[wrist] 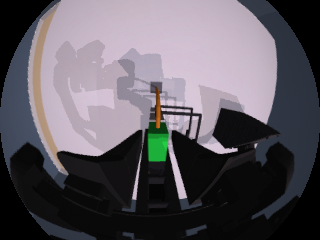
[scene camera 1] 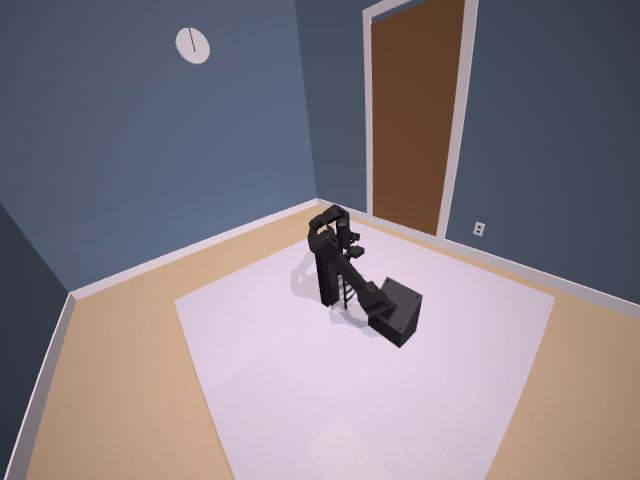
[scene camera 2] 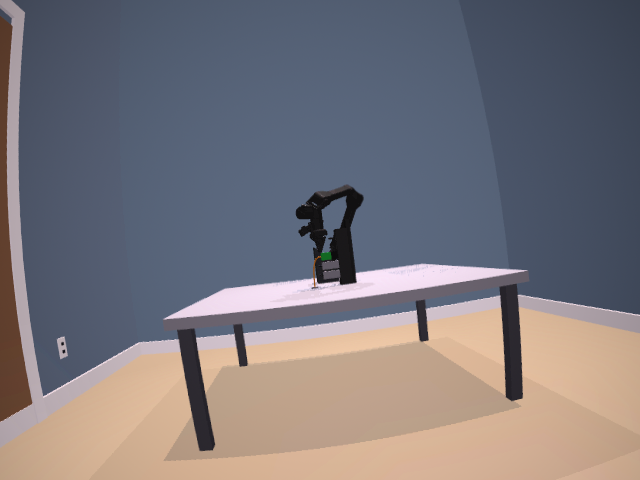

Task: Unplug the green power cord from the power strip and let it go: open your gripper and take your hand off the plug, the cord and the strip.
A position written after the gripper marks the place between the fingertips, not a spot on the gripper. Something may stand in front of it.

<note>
In view: the gripper point(wrist: 157, 133) and a green plug point(wrist: 157, 137).
</note>
